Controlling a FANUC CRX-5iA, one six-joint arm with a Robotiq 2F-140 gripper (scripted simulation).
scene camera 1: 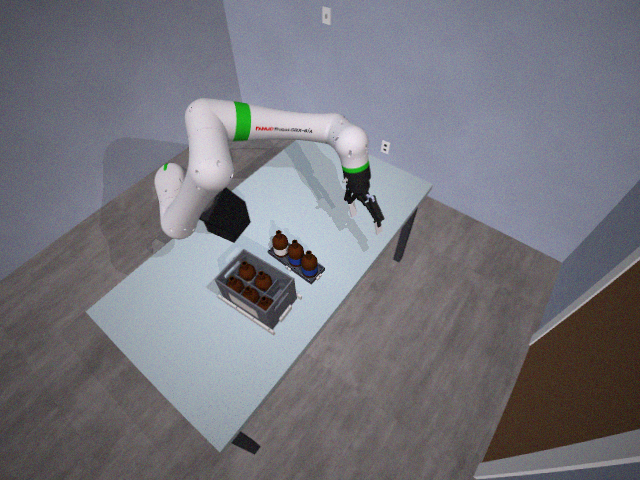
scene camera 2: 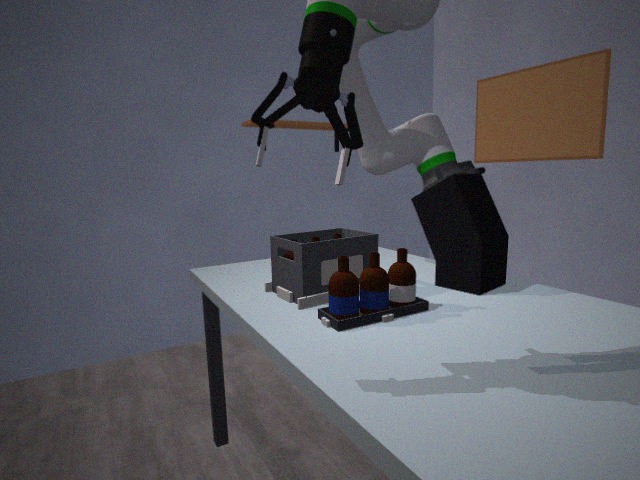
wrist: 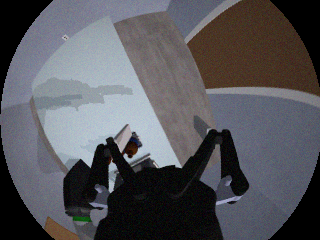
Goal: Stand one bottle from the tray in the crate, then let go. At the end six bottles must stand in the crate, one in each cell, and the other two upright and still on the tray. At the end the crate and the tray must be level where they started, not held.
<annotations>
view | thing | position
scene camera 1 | my gripper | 366, 223
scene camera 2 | my gripper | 299, 175
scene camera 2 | dark tray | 421, 305
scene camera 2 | blue-label bottle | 374, 281
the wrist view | my gripper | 161, 125
</annotations>
